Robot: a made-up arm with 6 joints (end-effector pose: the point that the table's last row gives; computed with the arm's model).
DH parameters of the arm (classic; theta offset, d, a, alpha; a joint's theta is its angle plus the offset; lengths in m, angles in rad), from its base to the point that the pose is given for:
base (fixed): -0.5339 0 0.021 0
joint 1: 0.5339 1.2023 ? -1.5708
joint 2: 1.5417 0 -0.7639 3.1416
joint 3: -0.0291 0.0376 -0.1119 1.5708
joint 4: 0 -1.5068 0.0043 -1.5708
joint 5: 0 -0.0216 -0.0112 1.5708
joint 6: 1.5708 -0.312 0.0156 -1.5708
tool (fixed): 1.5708 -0.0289 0 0
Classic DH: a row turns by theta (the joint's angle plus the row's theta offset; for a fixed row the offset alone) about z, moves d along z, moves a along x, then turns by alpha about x.
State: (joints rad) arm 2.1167 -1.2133 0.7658 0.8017 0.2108 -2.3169
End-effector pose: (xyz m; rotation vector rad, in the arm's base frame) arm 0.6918 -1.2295 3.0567 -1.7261 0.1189 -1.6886
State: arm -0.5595 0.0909 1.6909 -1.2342 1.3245 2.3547
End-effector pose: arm -0.2011 -0.2568 3.4990 0.0694 -1.0589 -2.1986
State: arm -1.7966 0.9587 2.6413 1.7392 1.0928 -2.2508
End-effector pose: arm 0.1111 -0.6333 3.2827 -1.0680 -0.2807 -0.5517
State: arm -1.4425 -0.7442 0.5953 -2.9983 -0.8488 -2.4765
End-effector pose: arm -0.0768 0.2787 3.5119 -2.0942 -1.4224 -1.4738
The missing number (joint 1, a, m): 0.1679
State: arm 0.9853 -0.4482 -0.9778 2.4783 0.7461 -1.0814
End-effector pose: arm 0.6885 1.0936 0.9407 -1.4227 -0.0011 1.9600
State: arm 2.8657 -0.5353 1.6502 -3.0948 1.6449 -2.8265
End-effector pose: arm 0.9314 -0.1683 3.1418 0.6674 -0.4985 2.6219
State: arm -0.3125 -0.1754 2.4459 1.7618 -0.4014 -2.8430
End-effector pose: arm -1.5453 0.3482 2.7745 0.3953 -2.5147 1.2314
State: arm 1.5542 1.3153 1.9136 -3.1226 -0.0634 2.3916
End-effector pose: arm 0.1084 2.3412 2.5195 1.0743 0.0492 1.6645
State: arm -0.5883 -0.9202 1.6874 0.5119 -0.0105 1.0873
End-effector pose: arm -1.7378 1.1060 2.4688 1.1696 1.8209 2.2224
